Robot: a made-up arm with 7 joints. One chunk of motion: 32 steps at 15 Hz.
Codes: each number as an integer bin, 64 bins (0 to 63) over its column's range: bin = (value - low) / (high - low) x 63, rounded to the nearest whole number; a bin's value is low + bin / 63 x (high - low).
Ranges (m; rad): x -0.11..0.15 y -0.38..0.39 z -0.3..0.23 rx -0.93..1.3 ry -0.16..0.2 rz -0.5..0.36
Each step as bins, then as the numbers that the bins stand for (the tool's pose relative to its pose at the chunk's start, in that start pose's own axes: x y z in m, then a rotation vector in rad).
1 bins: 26 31 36 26 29 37
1 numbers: -0.0027 -0.0011 0.0029 -0.0097 0.0057 0.0051
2 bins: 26 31 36 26 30 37
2 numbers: -0.0027 -0.0011 0.0029 -0.0097 0.0114 0.0051
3 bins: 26 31 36 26 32 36
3 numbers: -0.0027 -0.0011 0.0029 -0.0097 0.0229 -0.0086
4 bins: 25 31 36 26 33 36
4 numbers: -0.0068 -0.0011 0.0029 -0.0097 0.0286 -0.0086
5 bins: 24 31 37 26 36 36
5 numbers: -0.0110 -0.0011 0.0113 -0.0097 0.0457 -0.0086
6 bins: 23 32 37 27 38 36
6 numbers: -0.0151 0.0111 0.0113 0.0257 0.0571 -0.0086
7 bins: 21 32 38 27 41 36
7 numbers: -0.0233 0.0111 0.0197 0.0257 0.0743 -0.0086
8 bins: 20 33 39 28 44 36
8 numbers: -0.0275 0.0233 0.0281 0.0611 0.0914 -0.0086
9 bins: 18 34 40 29 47 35
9 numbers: -0.0357 0.0356 0.0365 0.0965 0.1086 -0.0222
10 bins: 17 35 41 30 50 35
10 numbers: -0.0398 0.0478 0.0449 0.1319 0.1257 -0.0222
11 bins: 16 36 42 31 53 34
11 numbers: -0.0440 0.0600 0.0533 0.1673 0.1429 -0.0359
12 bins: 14 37 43 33 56 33
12 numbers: -0.0522 0.0722 0.0617 0.2381 0.1600 -0.0495
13 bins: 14 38 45 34 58 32
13 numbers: -0.0522 0.0844 0.0786 0.2735 0.1714 -0.0632
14 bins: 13 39 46 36 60 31
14 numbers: -0.0563 0.0967 0.0870 0.3443 0.1829 -0.0768
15 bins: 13 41 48 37 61 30
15 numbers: -0.0563 0.1211 0.1038 0.3797 0.1886 -0.0905
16 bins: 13 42 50 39 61 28
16 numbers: -0.0563 0.1333 0.1206 0.4505 0.1886 -0.1178
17 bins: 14 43 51 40 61 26
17 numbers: -0.0522 0.1456 0.1290 0.4859 0.1886 -0.1451
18 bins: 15 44 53 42 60 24
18 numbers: -0.0481 0.1578 0.1459 0.5567 0.1829 -0.1724
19 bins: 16 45 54 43 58 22
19 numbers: -0.0440 0.1700 0.1543 0.5921 0.1714 -0.1997
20 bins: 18 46 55 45 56 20
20 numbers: -0.0357 0.1822 0.1627 0.6629 0.1600 -0.2270
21 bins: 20 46 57 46 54 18
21 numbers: -0.0275 0.1822 0.1795 0.6983 0.1486 -0.2543
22 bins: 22 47 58 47 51 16
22 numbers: -0.0192 0.1944 0.1879 0.7337 0.1314 -0.2816
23 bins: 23 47 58 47 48 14
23 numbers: -0.0151 0.1944 0.1879 0.7337 0.1143 -0.3089
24 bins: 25 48 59 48 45 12
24 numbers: -0.0068 0.2067 0.1963 0.7690 0.0971 -0.3362
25 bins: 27 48 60 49 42 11
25 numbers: 0.0014 0.2067 0.2048 0.8044 0.0800 -0.3498
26 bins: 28 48 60 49 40 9
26 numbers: 0.0056 0.2067 0.2048 0.8044 0.0686 -0.3771
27 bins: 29 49 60 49 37 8
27 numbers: 0.0097 0.2189 0.2048 0.8044 0.0514 -0.3908
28 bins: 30 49 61 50 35 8
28 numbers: 0.0138 0.2189 0.2132 0.8398 0.0400 -0.3908
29 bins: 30 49 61 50 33 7
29 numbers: 0.0138 0.2189 0.2132 0.8398 0.0286 -0.4044
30 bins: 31 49 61 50 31 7
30 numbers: 0.0179 0.2189 0.2132 0.8398 0.0171 -0.4044
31 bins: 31 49 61 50 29 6
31 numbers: 0.0179 0.2189 0.2132 0.8398 0.0057 -0.4181
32 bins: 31 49 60 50 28 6
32 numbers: 0.0179 0.2189 0.2048 0.8398 0.0000 -0.4181
